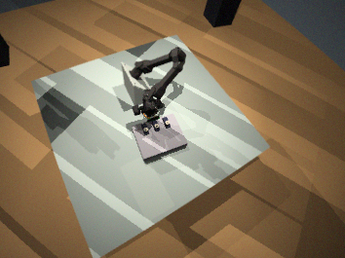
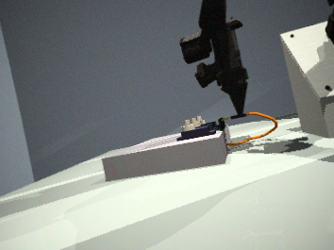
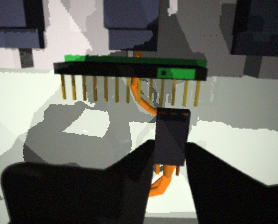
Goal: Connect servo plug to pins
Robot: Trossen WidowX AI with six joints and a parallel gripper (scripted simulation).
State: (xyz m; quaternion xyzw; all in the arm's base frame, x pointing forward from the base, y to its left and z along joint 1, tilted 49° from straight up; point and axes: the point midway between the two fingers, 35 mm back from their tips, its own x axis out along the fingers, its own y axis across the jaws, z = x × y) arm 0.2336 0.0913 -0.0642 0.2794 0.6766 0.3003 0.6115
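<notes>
My gripper tip is now 4 cm short of the green band. The rest, counted from my gripper tip: printed holder (20 cm ahead, 5 cm below, 2 cm to the left).
</notes>
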